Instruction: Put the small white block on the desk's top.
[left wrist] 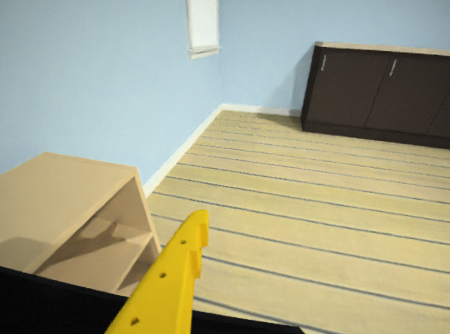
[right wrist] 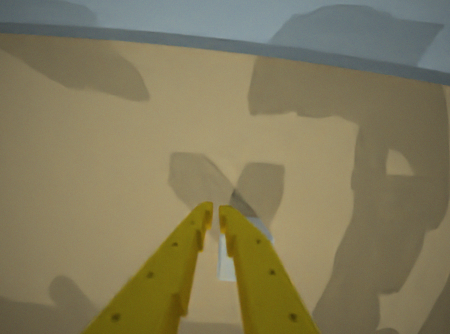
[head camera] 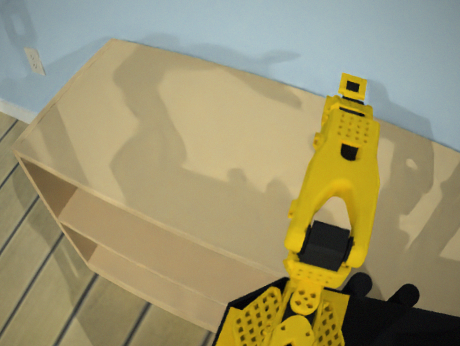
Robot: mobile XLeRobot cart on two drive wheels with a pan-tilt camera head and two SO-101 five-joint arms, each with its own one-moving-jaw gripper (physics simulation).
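Frame: origin at the left arm's base, x ahead, y left, z up, level; millimetres.
Seen in the pictures: left hand at its tool point: (left wrist: 208,223); right hand at its tool point: (right wrist: 212,211); right arm's base at its link origin: (head camera: 293,321).
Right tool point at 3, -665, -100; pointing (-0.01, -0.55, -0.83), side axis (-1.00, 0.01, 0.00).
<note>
A point is followed by its place in that frame, as x, y, z.
The small white block (right wrist: 226,266) {-5, -627, -123} is on the pale wooden desk top (head camera: 230,125) {185, -666, -165} (left wrist: 55,195) {-476, -494, -165} (right wrist: 100,175) {112, -676, -165}. It shows in part in the right wrist view, low in the middle, mostly covered by the right-hand jaw. It does not show in the head view, where the right arm covers part of the top. My right gripper (right wrist: 216,206) {3, -665, -100} is shut, its tips nearly together with nothing between them, above the desk and in front of the block in the picture. My left gripper (left wrist: 201,216) shows one notched jaw, so it is fully open, and it is away from the block.
A blue wall (head camera: 240,35) {230, -861, -107} (left wrist: 100,75) {-1046, -730, 12} runs along the desk's back edge. Open shelves (head camera: 150,227) {333, -551, -430} are under the top. A dark cabinet (left wrist: 345,90) {-2349, 840, -270} stands far off at the upper right of the left wrist view. The black cart body (head camera: 400,317) {-124, -353, -34} is at the desk's front.
</note>
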